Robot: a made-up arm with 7 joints. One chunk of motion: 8 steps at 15 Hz.
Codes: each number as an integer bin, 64 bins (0 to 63) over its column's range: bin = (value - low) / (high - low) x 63, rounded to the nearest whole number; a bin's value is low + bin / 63 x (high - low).
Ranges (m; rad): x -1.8..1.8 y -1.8..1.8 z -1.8..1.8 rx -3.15..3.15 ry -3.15..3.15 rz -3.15..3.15
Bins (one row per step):
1: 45 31 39 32 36 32
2: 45 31 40 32 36 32
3: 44 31 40 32 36 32
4: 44 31 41 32 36 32
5: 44 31 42 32 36 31
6: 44 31 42 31 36 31
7: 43 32 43 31 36 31
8: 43 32 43 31 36 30
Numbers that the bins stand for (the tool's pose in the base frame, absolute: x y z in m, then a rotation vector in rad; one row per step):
1: 0.7714 -0.0286 0.4286 0.0500 0.4500 0.0500
2: 0.7714 -0.0286 0.4857 0.0500 0.4500 0.0500
3: 0.7143 -0.0286 0.4857 0.0500 0.4500 0.0500
4: 0.7143 -0.0286 0.5429 0.0500 0.4500 0.0500
5: 0.7143 -0.0286 0.6000 0.0500 0.4500 -0.0500
6: 0.7143 -0.0286 0.6000 -0.0500 0.4500 -0.0500
7: 0.6571 0.0286 0.6571 -0.0500 0.4500 -0.0500
8: 0.6571 0.0286 0.6571 -0.0500 0.4500 -0.1500

